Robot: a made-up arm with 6 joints. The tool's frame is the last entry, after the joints. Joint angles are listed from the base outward.
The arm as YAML. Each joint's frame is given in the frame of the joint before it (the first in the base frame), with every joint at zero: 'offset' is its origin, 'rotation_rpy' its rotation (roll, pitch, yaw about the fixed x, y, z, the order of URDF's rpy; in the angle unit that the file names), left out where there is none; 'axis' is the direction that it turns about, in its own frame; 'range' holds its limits. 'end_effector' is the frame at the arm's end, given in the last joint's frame.
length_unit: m
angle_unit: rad
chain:
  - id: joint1
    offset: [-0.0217, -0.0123, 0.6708]
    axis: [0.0, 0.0, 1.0]
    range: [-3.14, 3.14]
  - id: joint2
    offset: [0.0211, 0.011, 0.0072]
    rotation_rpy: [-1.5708, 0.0, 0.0]
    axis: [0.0, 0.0, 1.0]
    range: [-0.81, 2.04]
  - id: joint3
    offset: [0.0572, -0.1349, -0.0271]
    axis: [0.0, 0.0, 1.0]
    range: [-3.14, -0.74]
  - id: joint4
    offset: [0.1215, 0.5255, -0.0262]
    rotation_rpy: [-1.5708, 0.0, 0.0]
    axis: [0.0, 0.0, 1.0]
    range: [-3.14, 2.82]
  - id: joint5
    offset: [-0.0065, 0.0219, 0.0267]
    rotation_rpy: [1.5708, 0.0, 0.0]
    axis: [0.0, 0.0, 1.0]
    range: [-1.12, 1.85]
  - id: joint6
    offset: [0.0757, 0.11, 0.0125]
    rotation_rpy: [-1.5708, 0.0, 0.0]
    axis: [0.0, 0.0, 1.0]
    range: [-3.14, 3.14]
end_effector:
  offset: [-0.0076, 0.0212, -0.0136]
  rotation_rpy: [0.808, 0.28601, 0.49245]
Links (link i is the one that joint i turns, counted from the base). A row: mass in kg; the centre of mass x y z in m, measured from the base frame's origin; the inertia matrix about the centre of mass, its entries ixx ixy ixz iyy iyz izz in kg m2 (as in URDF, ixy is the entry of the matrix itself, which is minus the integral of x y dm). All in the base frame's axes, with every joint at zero. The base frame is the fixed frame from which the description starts. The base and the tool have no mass.
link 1: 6.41; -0.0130 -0.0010 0.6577; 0.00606 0 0 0.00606 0 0.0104
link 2: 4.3; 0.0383 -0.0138 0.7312; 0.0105 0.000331 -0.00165 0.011 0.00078 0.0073
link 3: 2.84; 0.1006 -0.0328 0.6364; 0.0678 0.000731 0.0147 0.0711 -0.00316 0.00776
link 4: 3.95; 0.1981 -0.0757 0.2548; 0.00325 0 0 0.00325 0 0.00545
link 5: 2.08; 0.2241 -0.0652 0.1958; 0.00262 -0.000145 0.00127 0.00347 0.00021 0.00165
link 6: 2.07; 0.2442 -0.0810 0.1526; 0.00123 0 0 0.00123 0 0.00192
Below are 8 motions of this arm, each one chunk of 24 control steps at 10 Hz.
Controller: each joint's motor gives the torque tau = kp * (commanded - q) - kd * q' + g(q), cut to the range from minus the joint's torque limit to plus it. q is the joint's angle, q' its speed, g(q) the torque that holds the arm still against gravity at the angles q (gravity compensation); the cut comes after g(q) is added. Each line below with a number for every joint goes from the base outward.
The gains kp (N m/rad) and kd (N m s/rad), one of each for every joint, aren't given. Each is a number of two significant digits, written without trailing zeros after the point. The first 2 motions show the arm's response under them.
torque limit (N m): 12 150 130 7.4 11 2.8
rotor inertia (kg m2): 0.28 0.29 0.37 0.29 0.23 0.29
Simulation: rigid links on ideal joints. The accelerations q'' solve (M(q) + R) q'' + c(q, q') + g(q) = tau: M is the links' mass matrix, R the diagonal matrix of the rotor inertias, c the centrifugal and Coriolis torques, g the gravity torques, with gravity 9.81 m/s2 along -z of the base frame. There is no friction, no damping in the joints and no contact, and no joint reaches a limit. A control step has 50 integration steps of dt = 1/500 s. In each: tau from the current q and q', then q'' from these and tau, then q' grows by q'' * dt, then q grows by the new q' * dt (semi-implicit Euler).
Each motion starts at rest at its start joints. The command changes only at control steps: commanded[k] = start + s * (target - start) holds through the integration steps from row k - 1 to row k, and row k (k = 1, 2, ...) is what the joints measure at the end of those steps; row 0 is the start. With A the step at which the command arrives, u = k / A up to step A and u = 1 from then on. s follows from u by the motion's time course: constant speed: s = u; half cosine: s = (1 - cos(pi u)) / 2; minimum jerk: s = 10 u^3 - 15 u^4 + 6 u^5; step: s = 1 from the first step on.
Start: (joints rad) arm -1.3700 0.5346 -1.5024 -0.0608 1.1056 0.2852
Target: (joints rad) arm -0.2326 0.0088 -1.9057 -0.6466 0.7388 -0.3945
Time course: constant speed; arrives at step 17
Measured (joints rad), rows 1 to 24:
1: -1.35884 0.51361 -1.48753 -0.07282 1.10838 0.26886
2: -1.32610 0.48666 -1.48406 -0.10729 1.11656 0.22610
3: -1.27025 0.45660 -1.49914 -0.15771 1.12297 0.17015
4: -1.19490 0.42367 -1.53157 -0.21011 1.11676 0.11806
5: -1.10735 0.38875 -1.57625 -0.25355 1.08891 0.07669
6: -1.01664 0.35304 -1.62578 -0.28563 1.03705 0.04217
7: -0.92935 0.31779 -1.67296 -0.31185 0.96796 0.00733
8: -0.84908 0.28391 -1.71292 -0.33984 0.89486 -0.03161
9: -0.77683 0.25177 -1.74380 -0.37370 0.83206 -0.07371
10: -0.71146 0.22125 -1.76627 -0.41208 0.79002 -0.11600
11: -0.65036 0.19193 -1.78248 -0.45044 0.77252 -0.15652
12: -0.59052 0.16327 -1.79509 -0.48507 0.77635 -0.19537
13: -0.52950 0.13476 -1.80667 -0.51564 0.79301 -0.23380
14: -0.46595 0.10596 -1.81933 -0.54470 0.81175 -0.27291
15: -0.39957 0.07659 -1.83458 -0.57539 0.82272 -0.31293
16: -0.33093 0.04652 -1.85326 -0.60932 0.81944 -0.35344
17: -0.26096 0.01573 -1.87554 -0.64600 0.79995 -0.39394
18: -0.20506 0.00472 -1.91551 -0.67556 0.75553 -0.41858
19: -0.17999 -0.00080 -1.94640 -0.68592 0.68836 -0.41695
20: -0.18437 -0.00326 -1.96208 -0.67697 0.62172 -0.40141
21: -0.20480 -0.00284 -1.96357 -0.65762 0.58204 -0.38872
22: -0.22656 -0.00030 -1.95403 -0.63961 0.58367 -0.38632
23: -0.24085 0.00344 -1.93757 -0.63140 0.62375 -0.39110
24: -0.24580 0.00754 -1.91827 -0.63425 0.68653 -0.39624
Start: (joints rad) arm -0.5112 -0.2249 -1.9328 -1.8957 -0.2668 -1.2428
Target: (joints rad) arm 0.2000 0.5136 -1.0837 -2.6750 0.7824 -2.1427
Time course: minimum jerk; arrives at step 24
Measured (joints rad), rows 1 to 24:
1: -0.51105 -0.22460 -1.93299 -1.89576 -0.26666 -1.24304
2: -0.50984 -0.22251 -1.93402 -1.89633 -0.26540 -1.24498
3: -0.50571 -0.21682 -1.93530 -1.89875 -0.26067 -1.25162
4: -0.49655 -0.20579 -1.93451 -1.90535 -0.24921 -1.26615
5: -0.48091 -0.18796 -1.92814 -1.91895 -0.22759 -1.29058
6: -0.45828 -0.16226 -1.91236 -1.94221 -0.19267 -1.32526
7: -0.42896 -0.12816 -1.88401 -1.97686 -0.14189 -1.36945
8: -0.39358 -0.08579 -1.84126 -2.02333 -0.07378 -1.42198
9: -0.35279 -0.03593 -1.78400 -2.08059 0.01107 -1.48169
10: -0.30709 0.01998 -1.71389 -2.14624 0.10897 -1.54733
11: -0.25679 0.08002 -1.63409 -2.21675 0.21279 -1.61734
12: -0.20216 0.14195 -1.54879 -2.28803 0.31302 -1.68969
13: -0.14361 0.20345 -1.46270 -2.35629 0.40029 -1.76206
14: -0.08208 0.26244 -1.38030 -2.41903 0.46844 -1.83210
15: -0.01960 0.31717 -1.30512 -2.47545 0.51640 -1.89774
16: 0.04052 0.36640 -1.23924 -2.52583 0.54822 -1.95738
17: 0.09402 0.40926 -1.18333 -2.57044 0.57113 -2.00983
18: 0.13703 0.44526 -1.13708 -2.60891 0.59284 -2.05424
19: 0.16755 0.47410 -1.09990 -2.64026 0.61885 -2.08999
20: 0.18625 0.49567 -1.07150 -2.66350 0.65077 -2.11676
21: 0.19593 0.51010 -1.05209 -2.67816 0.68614 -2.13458
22: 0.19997 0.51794 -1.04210 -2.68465 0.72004 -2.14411
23: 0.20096 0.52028 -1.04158 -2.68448 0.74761 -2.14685
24: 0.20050 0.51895 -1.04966 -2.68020 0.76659 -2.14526
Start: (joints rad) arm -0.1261 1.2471 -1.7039 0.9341 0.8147 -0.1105
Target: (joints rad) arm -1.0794 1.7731 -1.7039 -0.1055 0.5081 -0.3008
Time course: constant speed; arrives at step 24
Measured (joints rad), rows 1 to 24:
1: -0.13529 1.26360 -1.71881 0.92066 0.81709 -0.11340
2: -0.16211 1.28384 -1.73039 0.87976 0.81908 -0.12157
3: -0.20446 1.30546 -1.73446 0.81675 0.81307 -0.13277
4: -0.25510 1.32838 -1.73162 0.74853 0.79363 -0.14361
5: -0.30636 1.35213 -1.72380 0.69099 0.76231 -0.15237
6: -0.35323 1.37614 -1.71373 0.64988 0.72702 -0.15943
7: -0.39458 1.39987 -1.70414 0.61983 0.69742 -0.16607
8: -0.43228 1.42296 -1.69712 0.59017 0.67988 -0.17328
9: -0.46903 1.44528 -1.69373 0.55270 0.67496 -0.18119
10: -0.50655 1.46692 -1.69391 0.50611 0.67803 -0.18944
11: -0.54515 1.48811 -1.69676 0.45497 0.68209 -0.19764
12: -0.58447 1.50913 -1.70094 0.40525 0.68103 -0.20564
13: -0.62409 1.53023 -1.70515 0.36031 0.67168 -0.21351
14: -0.66383 1.55157 -1.70843 0.31955 0.65429 -0.22140
15: -0.70367 1.57322 -1.71029 0.28000 0.63176 -0.22935
16: -0.74361 1.59514 -1.71074 0.23888 0.60808 -0.23735
17: -0.78357 1.61724 -1.71009 0.19535 0.58683 -0.24533
18: -0.82345 1.63944 -1.70881 0.15039 0.57019 -0.25326
19: -0.86319 1.66166 -1.70734 0.10567 0.55854 -0.26114
20: -0.90284 1.68384 -1.70596 0.06219 0.55074 -0.26900
21: -0.94246 1.70596 -1.70482 0.01984 0.54476 -0.27687
22: -0.98211 1.72803 -1.70396 -0.02220 0.53853 -0.28475
23: -1.02176 1.75004 -1.70339 -0.06473 0.53054 -0.29264
24: -1.06139 1.77200 -1.70311 -0.10805 0.52009 -0.30056

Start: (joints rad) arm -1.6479 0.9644 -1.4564 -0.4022 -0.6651 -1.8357
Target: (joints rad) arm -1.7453 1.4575 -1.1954 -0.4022 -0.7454 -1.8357
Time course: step
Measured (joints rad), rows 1 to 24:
1: -1.66335 1.30231 -1.71170 -0.39911 -0.77735 -1.83359
2: -1.70449 1.40752 -1.56117 -0.39122 -0.84787 -1.83155
3: -1.75396 1.46142 -1.30541 -0.36829 -0.81858 -1.83129
4: -1.76691 1.50088 -1.07391 -0.33973 -0.69333 -1.83243
5: -1.76135 1.51752 -0.91869 -0.35195 -0.52458 -1.83578
6: -1.75819 1.51684 -0.86327 -0.39912 -0.37650 -1.83952
7: -1.75509 1.50590 -0.89808 -0.44695 -0.29557 -1.84143
8: -1.75168 1.48876 -0.99339 -0.46419 -0.30311 -1.84059
9: -1.74798 1.46837 -1.11364 -0.44248 -0.39526 -1.83762
10: -1.74450 1.44820 -1.22761 -0.39933 -0.54716 -1.83425
11: -1.74221 1.43251 -1.31298 -0.36287 -0.72128 -1.83215
12: -1.74150 1.42500 -1.35690 -0.35230 -0.87662 -1.83193
13: -1.74173 1.42697 -1.35624 -0.36784 -0.97801 -1.83306
14: -1.74211 1.43649 -1.31827 -0.39487 -1.00583 -1.83461
15: -1.74268 1.44929 -1.25887 -0.41648 -0.96216 -1.83583
16: -1.74391 1.46105 -1.19706 -0.42402 -0.86842 -1.83651
17: -1.74564 1.46905 -1.14850 -0.41896 -0.75602 -1.83675
18: -1.74714 1.47253 -1.12153 -0.40852 -0.65577 -1.83671
19: -1.74788 1.47202 -1.11708 -0.40001 -0.59026 -1.83651
20: -1.74781 1.46863 -1.13079 -0.39705 -0.57002 -1.83622
21: -1.74708 1.46363 -1.15569 -0.39887 -0.59301 -1.83590
22: -1.74599 1.45826 -1.18420 -0.40218 -0.64709 -1.83562
23: -1.74488 1.45365 -1.20964 -0.40389 -0.71455 -1.83542
24: -1.74409 1.45069 -1.22713 -0.40297 -0.77728 -1.83530

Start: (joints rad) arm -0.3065 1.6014 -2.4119 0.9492 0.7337 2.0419
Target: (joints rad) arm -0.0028 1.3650 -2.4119 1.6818 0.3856 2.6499
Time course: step
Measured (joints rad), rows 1 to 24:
1: -0.29293 1.43148 -2.25053 1.08149 0.69254 2.08440
2: -0.25276 1.38536 -2.28697 1.45558 0.57616 2.21316
3: -0.18892 1.36613 -2.37784 1.86164 0.41750 2.43474
4: -0.10597 1.34913 -2.46295 2.06515 0.27420 2.69827
5: -0.02090 1.33933 -2.51944 2.05019 0.20926 2.88104
6: 0.04520 1.33823 -2.53702 1.84355 0.24045 2.97252
7: 0.08460 1.34292 -2.52289 1.58778 0.33248 2.97026
8: 0.09877 1.35033 -2.49178 1.46001 0.43998 2.87105
9: 0.09084 1.35910 -2.45266 1.50911 0.52825 2.68982
10: 0.06376 1.36778 -2.41189 1.65581 0.57668 2.54860
11: 0.02922 1.37435 -2.37777 1.77859 0.56889 2.50125
12: -0.00083 1.37763 -2.35729 1.80496 0.50692 2.54943
13: -0.02060 1.37779 -2.35179 1.74565 0.41508 2.64812
14: -0.03029 1.37540 -2.35911 1.66429 0.32630 2.70710
15: -0.03226 1.37104 -2.37662 1.61951 0.26697 2.70008
16: -0.02863 1.36584 -2.39996 1.62786 0.24854 2.65999
17: -0.02129 1.36128 -2.42261 1.66652 0.26779 2.63001
18: -0.01213 1.35846 -2.43865 1.70082 0.31218 2.62765
19: -0.00299 1.35772 -2.44528 1.71017 0.36575 2.64277
20: 0.00440 1.35875 -2.44304 1.69662 0.41363 2.65669
21: 0.00890 1.36093 -2.43444 1.67643 0.44546 2.65953
22: 0.01012 1.36355 -2.42271 1.66524 0.45695 2.65375
23: 0.00846 1.36597 -2.41096 1.66824 0.44963 2.64722
24: 0.00483 1.36772 -2.40168 1.67990 0.42908 2.64511

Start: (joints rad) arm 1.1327 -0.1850 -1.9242 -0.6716 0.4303 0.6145
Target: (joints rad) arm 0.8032 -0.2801 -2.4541 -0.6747 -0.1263 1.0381
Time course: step
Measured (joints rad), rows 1 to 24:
1: 1.11005 -0.19060 -1.98725 -0.67271 0.39222 0.67471
2: 1.02370 -0.22013 -2.12661 -0.67911 0.28189 0.84985
3: 0.84636 -0.25735 -2.30088 -0.67714 0.13149 1.07294
4: 0.69573 -0.29442 -2.47189 -0.63494 0.00431 1.21178
5: 0.72660 -0.32364 -2.61518 -0.59913 -0.11642 1.25072
6: 0.77539 -0.33670 -2.70082 -0.61432 -0.25737 1.19142
7: 0.79036 -0.33513 -2.71692 -0.64658 -0.37920 1.05788
8: 0.79559 -0.32223 -2.67301 -0.67118 -0.44295 0.96222
9: 0.79889 -0.30294 -2.59032 -0.68046 -0.42671 0.95535
10: 0.80203 -0.28257 -2.49527 -0.67950 -0.33426 1.01002
11: 0.80468 -0.26571 -2.41098 -0.67752 -0.19393 1.06237
12: 0.80632 -0.25513 -2.35224 -0.67935 -0.04671 1.07632
13: 0.80666 -0.25157 -2.32500 -0.68294 0.06893 1.05850
14: 0.80589 -0.25425 -2.32818 -0.68377 0.12815 1.03537
15: 0.80470 -0.26144 -2.35542 -0.68030 0.12401 1.02561
16: 0.80371 -0.27098 -2.39710 -0.67482 0.06594 1.03001
17: 0.80300 -0.28069 -2.44266 -0.67049 -0.02529 1.03864
18: 0.80240 -0.28869 -2.48275 -0.66855 -0.12438 1.04277
19: 0.80193 -0.29365 -2.51054 -0.66825 -0.20829 1.04084
20: 0.80171 -0.29507 -2.52250 -0.66849 -0.26106 1.03661
21: 0.80180 -0.29326 -2.51880 -0.66896 -0.27609 1.03416
22: 0.80217 -0.28915 -2.50283 -0.67010 -0.25607 1.03477
23: 0.80270 -0.28397 -2.48000 -0.67228 -0.21098 1.03706
24: 0.80323 -0.27893 -2.45604 -0.67518 -0.15485 1.03905

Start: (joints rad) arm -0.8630 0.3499 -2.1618 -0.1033 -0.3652 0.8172
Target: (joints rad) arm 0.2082 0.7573 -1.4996 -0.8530 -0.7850 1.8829
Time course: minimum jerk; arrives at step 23
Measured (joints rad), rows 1 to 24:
1: -0.86286 0.35007 -2.16188 -0.10340 -0.36534 0.81752
2: -0.86167 0.35125 -2.16224 -0.10434 -0.36650 0.82013
3: -0.85718 0.35451 -2.16211 -0.10805 -0.37059 0.82900
4: -0.84614 0.36095 -2.15952 -0.11749 -0.37991 0.84839
5: -0.82518 0.37151 -2.15168 -0.13571 -0.39602 0.88084
6: -0.79180 0.38694 -2.13568 -0.16459 -0.41868 0.92667
7: -0.74490 0.40758 -2.10914 -0.20418 -0.44556 0.98464
8: -0.68501 0.43337 -2.07081 -0.25298 -0.47282 1.05294
9: -0.61348 0.46374 -2.02096 -0.30863 -0.49648 1.12971
10: -0.53201 0.49764 -1.96143 -0.36902 -0.51394 1.21302
11: -0.44246 0.53371 -1.89536 -0.43295 -0.52515 1.30064
12: -0.34707 0.57035 -1.82665 -0.50004 -0.53290 1.39002
13: -0.24862 0.60600 -1.75930 -0.56958 -0.54206 1.47832
14: -0.15060 0.63929 -1.69672 -0.63949 -0.55804 1.56277
15: -0.05720 0.66923 -1.64128 -0.70622 -0.58480 1.64077
16: 0.02706 0.69517 -1.59409 -0.76548 -0.62316 1.71011
17: 0.09821 0.71684 -1.55524 -0.81346 -0.67007 1.76901
18: 0.15350 0.73413 -1.52424 -0.84808 -0.71927 1.81624
19: 0.19199 0.74709 -1.50063 -0.86935 -0.76326 1.85120
20: 0.21488 0.75583 -1.48417 -0.87885 -0.79556 1.87407
21: 0.22487 0.76066 -1.47489 -0.87923 -0.81270 1.88597
22: 0.22545 0.76215 -1.47264 -0.87352 -0.81501 1.88905
23: 0.22031 0.76131 -1.47674 -0.86453 -0.80619 1.88659
24: 0.21306 0.75943 -1.48551 -0.85482 -0.79211 1.88272

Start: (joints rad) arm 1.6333 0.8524 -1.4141 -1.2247 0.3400 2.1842
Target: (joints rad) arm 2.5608 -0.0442 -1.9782 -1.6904 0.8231 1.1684
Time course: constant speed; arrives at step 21
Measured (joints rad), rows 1 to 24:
1: 1.64282 0.82260 -1.39295 -1.23183 0.35524 2.16469
2: 1.67040 0.78459 -1.38656 -1.25368 0.39359 2.11296
3: 1.71325 0.74266 -1.40381 -1.28684 0.44525 2.04528
4: 1.76388 0.69715 -1.44238 -1.32129 0.49383 1.98258
5: 1.81612 0.64916 -1.49572 -1.34858 0.52657 1.93304
6: 1.86705 0.60020 -1.55519 -1.36708 0.53945 1.89165
7: 1.91613 0.55180 -1.61237 -1.38125 0.53673 1.84954
8: 1.96382 0.50517 -1.66097 -1.39705 0.52738 1.80219
9: 2.01067 0.46094 -1.69776 -1.41789 0.52097 1.75093
10: 2.05697 0.41910 -1.72261 -1.44329 0.52452 1.69952
11: 2.10274 0.37907 -1.73795 -1.47033 0.54087 1.65039
12: 2.14779 0.33997 -1.74776 -1.49605 0.56874 1.60337
13: 2.19199 0.30083 -1.75661 -1.51906 0.60397 1.55688
14: 2.23545 0.26089 -1.76854 -1.53977 0.64140 1.50958
15: 2.27855 0.21969 -1.78624 -1.55967 0.67651 1.46119
16: 2.32189 0.17714 -1.81068 -1.58023 0.70647 1.41222
17: 2.36604 0.13345 -1.84115 -1.60219 0.73035 1.36328
18: 2.41129 0.08905 -1.87568 -1.62544 0.74885 1.31460
19: 2.45747 0.04444 -1.91175 -1.64928 0.76368 1.26610
20: 2.50396 0.00011 -1.94696 -1.67296 0.77700 1.21760
21: 2.54989 -0.04363 -1.97954 -1.69600 0.79103 1.16906
22: 2.58237 -0.05815 -2.03091 -1.71353 0.79744 1.13944
23: 2.59008 -0.06369 -2.06484 -1.71816 0.79300 1.14162
24: 2.57977 -0.06393 -2.07338 -1.70905 0.78971 1.16052

